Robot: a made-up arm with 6 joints. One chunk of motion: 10 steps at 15 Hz.
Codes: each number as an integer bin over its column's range. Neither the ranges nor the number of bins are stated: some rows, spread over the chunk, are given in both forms.
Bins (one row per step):
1: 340 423 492 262 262 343
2: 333 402 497 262 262 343
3: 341 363 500 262 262 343
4: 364 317 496 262 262 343
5: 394 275 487 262 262 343
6: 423 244 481 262 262 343
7: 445 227 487 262 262 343
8: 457 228 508 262 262 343
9: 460 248 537 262 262 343
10: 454 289 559 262 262 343
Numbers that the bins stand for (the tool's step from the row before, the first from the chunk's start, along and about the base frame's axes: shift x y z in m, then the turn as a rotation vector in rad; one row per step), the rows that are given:
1: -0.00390 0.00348 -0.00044 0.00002 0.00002 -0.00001
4: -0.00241 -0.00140 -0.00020 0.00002 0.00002 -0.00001
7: 0.00262 -0.00555 -0.00073 0.00002 0.00002 -0.00001
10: 0.00318 -0.00269 0.00345 0.00002 0.00002 -0.00001
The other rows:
2: -0.00433 0.00251 -0.00015 0.00002 0.00002 -0.00001
3: -0.00384 0.00071 0.00003 0.00002 0.00002 -0.00001
5: -0.00055 -0.00334 -0.00073 0.00002 0.00002 -0.00001
6: 0.00125 -0.00476 -0.00107 0.00002 0.00002 -0.00001
8: 0.00336 -0.00550 0.00049 0.00002 0.00002 -0.00001
9: 0.00355 -0.00458 0.00218 0.00002 0.00002 -0.00001

